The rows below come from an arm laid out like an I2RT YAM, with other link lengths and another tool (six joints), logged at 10 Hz.
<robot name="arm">
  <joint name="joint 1" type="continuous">
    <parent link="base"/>
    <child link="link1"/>
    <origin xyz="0 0 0.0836" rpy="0 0 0"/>
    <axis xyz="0 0 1"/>
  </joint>
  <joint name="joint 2" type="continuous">
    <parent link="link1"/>
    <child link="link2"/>
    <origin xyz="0.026 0.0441 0.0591" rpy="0 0 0"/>
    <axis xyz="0 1 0"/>
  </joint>
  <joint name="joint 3" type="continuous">
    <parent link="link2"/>
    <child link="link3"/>
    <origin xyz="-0.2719 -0.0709 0" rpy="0 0 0"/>
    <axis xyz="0 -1 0"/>
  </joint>
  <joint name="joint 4" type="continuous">
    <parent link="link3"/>
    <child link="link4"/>
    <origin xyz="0.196 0.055 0.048" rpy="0 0 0"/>
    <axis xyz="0 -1 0"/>
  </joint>
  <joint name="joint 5" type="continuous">
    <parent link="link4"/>
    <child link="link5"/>
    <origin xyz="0.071 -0.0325 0.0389" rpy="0 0 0"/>
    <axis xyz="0 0 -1"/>
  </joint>
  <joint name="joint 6" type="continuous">
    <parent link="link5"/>
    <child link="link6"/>
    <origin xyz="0.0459 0 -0.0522" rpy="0 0 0"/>
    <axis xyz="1 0 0"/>
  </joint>
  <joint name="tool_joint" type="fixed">
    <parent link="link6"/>
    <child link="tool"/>
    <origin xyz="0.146 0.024 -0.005" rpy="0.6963 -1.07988 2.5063"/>
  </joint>
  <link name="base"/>
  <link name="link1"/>
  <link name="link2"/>
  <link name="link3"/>
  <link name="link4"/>
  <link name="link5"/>
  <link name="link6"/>
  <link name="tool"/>
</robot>
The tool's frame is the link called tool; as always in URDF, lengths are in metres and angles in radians. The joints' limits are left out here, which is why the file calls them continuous.
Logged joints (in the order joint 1, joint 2, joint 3, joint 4, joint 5, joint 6), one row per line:
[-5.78, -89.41, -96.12, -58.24, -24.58, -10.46]
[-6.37, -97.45, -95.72, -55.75, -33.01, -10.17]
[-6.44, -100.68, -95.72, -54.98, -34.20, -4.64]
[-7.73, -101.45, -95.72, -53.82, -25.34, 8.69]
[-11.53, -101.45, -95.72, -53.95, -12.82, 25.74]
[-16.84, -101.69, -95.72, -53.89, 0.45, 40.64]
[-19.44, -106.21, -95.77, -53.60, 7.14, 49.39]
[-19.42, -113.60, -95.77, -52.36, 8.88, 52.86]
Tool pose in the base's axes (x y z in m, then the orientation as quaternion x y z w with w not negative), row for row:
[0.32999, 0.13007, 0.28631, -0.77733, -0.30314, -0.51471, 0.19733]
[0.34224, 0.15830, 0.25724, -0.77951, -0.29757, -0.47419, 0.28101]
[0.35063, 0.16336, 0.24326, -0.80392, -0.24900, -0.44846, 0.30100]
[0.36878, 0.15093, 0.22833, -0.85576, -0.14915, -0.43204, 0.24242]
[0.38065, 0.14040, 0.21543, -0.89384, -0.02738, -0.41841, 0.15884]
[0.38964, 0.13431, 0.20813, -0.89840, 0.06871, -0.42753, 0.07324]
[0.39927, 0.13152, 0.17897, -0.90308, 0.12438, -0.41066, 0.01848]
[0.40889, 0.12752, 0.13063, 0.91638, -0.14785, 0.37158, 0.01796]
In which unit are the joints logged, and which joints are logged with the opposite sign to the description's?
The joints are logged in degrees. Opposite sign: joint 1, joint 2, joint 3.
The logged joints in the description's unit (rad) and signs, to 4 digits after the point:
[0.1009, 1.5605, 1.6776, -1.0165, -0.4290, -0.1826]
[0.1112, 1.7008, 1.6706, -0.9730, -0.5761, -0.1775]
[0.1124, 1.7572, 1.6706, -0.9596, -0.5969, -0.0810]
[0.1349, 1.7706, 1.6706, -0.9393, -0.4423, 0.1517]
[0.2012, 1.7706, 1.6706, -0.9416, -0.2238, 0.4492]
[0.2939, 1.7748, 1.6706, -0.9406, 0.0079, 0.7093]
[0.3393, 1.8537, 1.6715, -0.9355, 0.1246, 0.8620]
[0.3389, 1.9827, 1.6715, -0.9139, 0.1550, 0.9226]

